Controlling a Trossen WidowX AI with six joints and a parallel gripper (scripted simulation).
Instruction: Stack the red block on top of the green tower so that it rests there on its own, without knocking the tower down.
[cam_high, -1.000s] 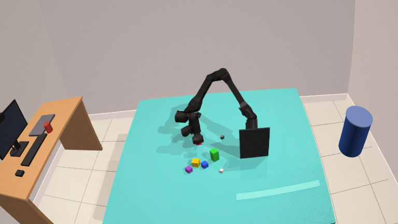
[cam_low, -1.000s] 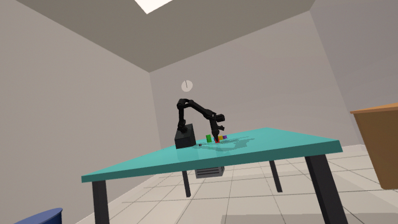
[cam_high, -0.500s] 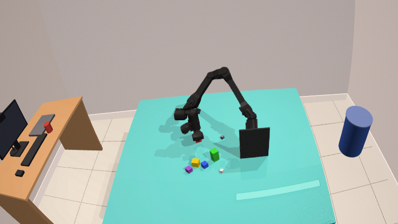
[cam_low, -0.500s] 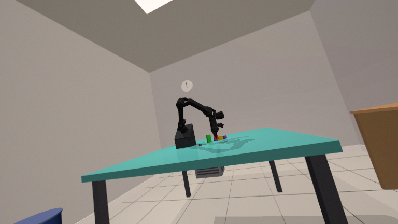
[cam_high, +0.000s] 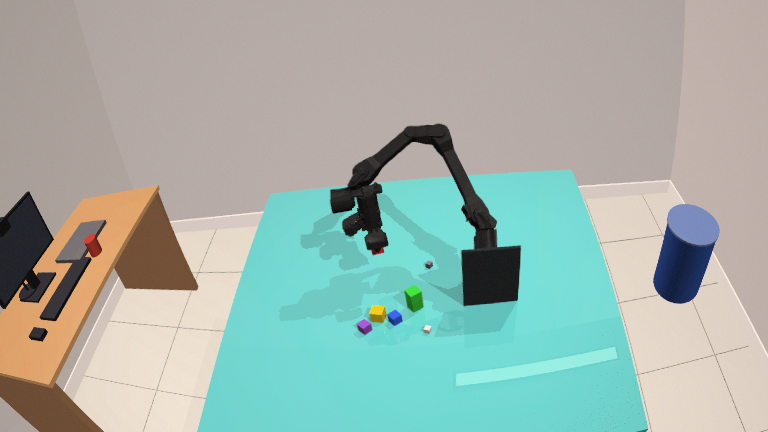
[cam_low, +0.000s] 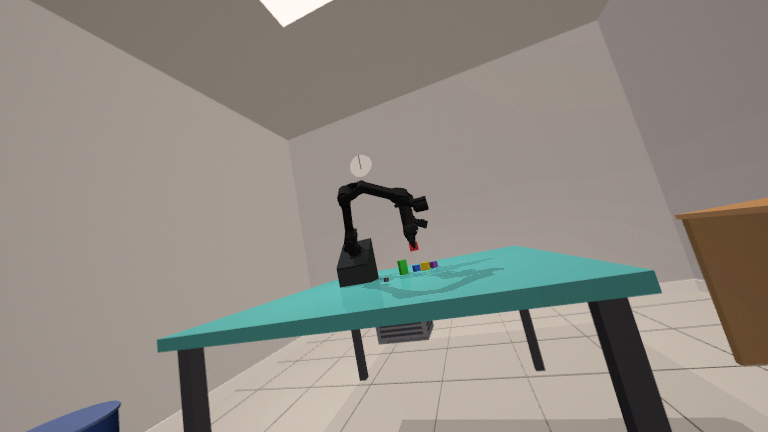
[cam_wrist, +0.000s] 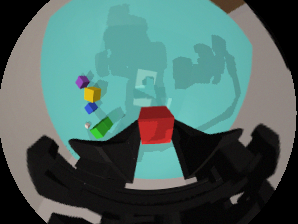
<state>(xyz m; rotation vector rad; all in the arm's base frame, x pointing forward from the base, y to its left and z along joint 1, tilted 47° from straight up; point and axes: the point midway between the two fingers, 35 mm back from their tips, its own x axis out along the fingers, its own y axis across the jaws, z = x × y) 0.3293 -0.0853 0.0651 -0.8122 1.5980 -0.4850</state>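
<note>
Now: the blue block 20 cm to the left of my gripper tip, 10 cm below it and 5 cm behind it. Round my gripper tip: small grey cube (15 cm behind, 11 cm below, 3 cm to the right); then yellow block (19 cm to the left, 10 cm below); then red block (1 cm above).
</note>
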